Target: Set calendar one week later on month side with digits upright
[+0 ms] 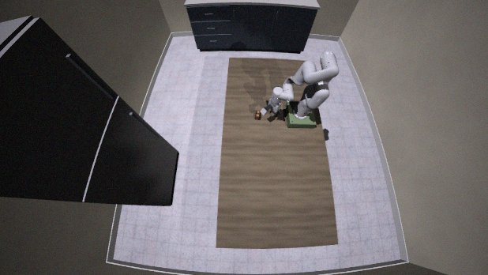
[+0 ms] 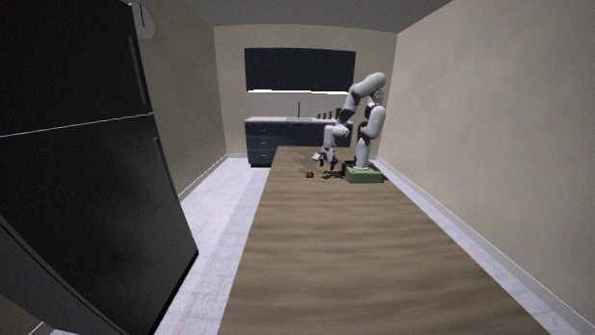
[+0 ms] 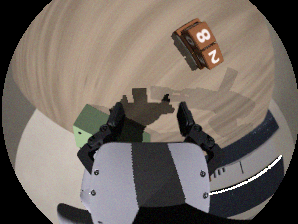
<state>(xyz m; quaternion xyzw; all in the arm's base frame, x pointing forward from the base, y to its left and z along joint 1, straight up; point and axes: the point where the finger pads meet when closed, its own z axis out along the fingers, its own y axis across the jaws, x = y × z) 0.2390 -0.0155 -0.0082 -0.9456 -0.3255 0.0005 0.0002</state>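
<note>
Now: the calendar cube 120 mm ahead of my hand, 20 mm to the right of it and 40 mm below it. The rest, counted from my hand: calendar tray (120 mm ahead, 60 mm below).
</note>
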